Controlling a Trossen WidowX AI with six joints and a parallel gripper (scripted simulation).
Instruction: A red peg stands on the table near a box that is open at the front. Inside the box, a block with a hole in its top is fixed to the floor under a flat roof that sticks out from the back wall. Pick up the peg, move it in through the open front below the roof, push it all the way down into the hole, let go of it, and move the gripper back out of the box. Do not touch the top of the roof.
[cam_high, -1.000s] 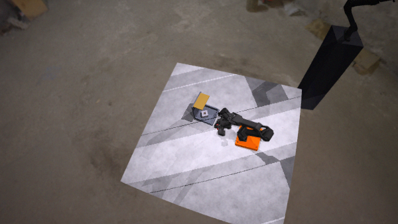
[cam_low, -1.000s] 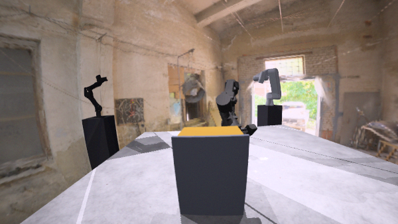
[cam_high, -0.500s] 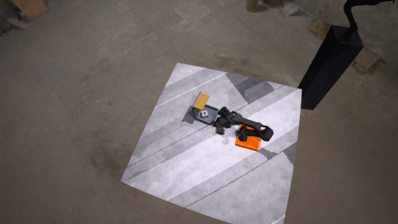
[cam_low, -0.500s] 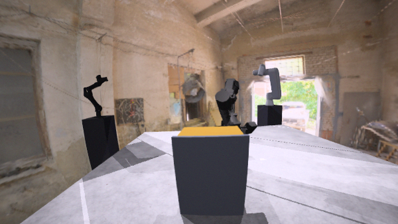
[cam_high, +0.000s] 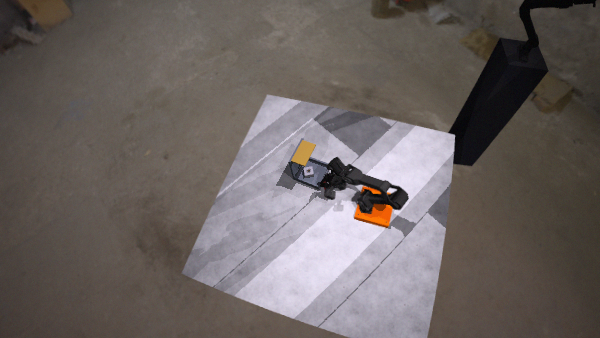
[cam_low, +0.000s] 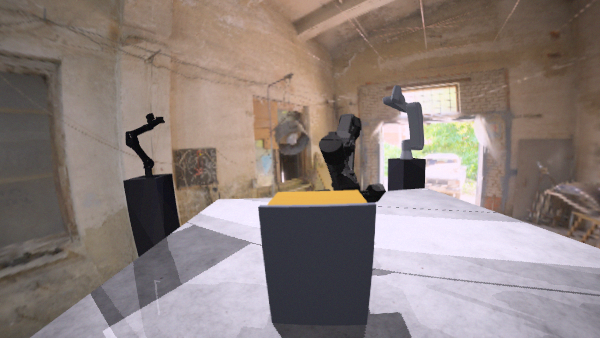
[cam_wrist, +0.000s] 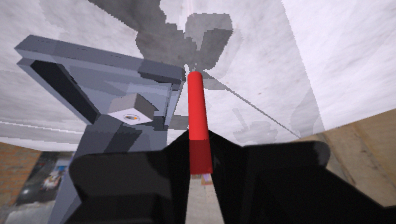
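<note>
Right now my gripper tip is 150 mm short of the back wall, 130 mm to the left of it and 10 mm below it. The rest, counted from my gripper tip: roof (120 mm to the right, 110 mm above, 100 mm ahead); then red peg (30 mm behind, 10 mm below).
</note>
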